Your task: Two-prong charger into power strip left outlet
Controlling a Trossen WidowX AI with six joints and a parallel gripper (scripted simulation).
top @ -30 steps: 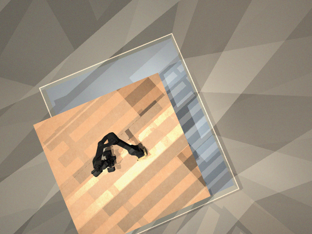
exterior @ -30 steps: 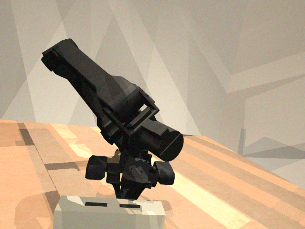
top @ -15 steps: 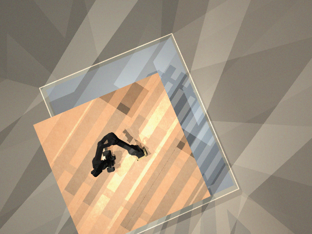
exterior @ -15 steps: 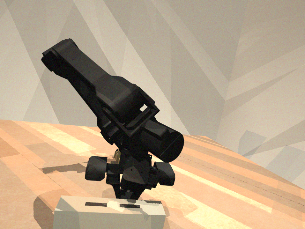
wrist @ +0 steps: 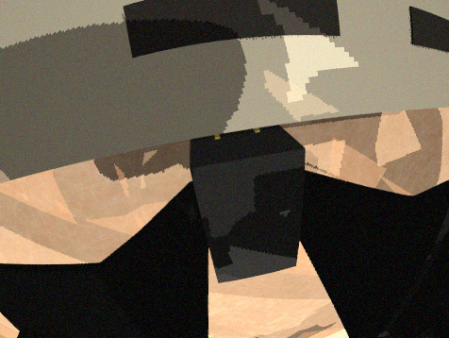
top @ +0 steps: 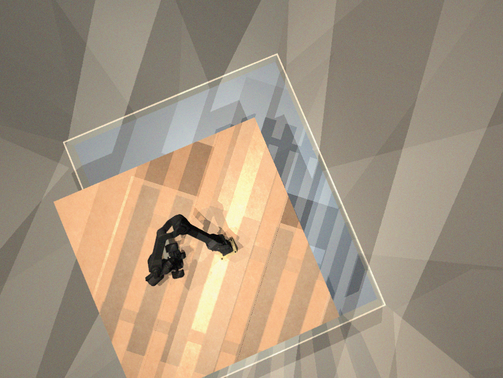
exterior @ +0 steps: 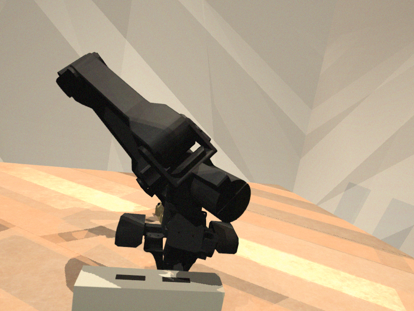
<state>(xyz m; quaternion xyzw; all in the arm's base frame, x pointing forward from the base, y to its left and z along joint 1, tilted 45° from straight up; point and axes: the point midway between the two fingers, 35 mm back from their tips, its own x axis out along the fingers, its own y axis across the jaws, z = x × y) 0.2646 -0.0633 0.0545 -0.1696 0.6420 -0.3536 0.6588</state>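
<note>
Now: gripper tip 20 mm short of the two-prong charger and 10 mm below it.
</note>
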